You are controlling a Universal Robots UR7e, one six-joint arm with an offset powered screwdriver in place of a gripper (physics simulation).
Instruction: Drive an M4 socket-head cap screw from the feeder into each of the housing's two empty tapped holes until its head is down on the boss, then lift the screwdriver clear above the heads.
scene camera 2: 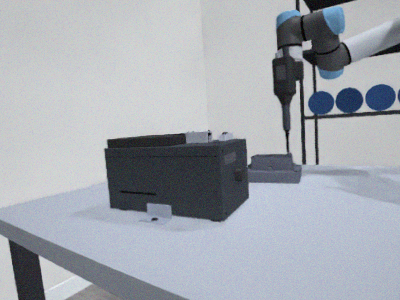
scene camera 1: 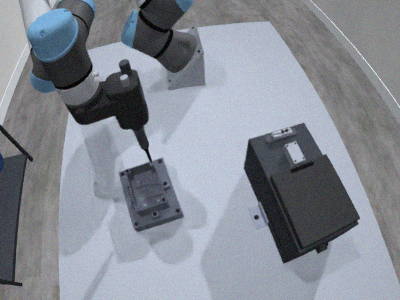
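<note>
The grey housing (scene camera 1: 172,202) (scene camera 2: 275,176) lies flat on the table, with a raised rectangular wall around an open pocket and dark holes at its corners. The screwdriver (scene camera 1: 150,160) (scene camera 2: 288,152) stands upright over it. Its thin bit reaches down to the top of the raised wall, at the far end in scene camera 1 and near the right end in scene camera 2. Whether the tip touches, and whether a screw is on it, is too small to tell. The dark box-shaped feeder (scene camera 1: 315,205) (scene camera 2: 165,175) stands apart from the housing, its lid down.
A small light bracket (scene camera 1: 258,217) (scene camera 2: 159,211) with a dark spot sits at the feeder's foot. A pale block (scene camera 1: 295,152) (scene camera 2: 198,136) stands on the feeder's top. The arm's wedge base (scene camera 1: 192,77) is at the table's far side. A dark rack (scene camera 2: 302,135) stands behind.
</note>
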